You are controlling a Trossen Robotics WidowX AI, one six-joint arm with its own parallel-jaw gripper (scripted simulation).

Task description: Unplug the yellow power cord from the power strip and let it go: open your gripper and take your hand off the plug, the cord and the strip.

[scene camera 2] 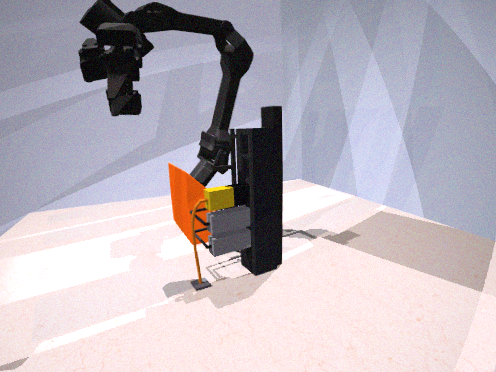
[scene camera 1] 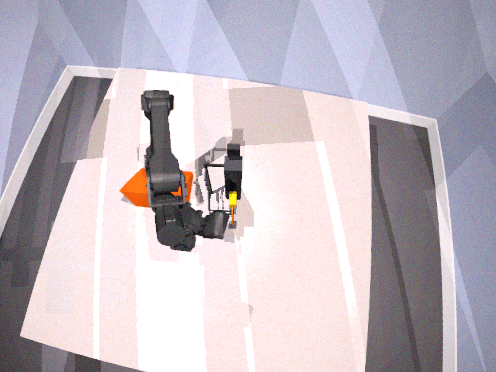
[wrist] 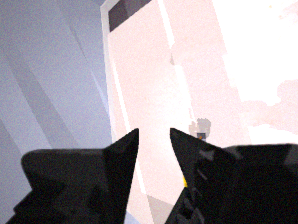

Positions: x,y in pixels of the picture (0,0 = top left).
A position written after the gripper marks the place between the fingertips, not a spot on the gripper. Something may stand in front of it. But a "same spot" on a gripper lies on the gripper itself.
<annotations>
gripper: scene camera 2; scene camera 1 218,237; wrist
same spot on gripper: (wrist: 72,178) = (scene camera 2: 107,62)
</annotations>
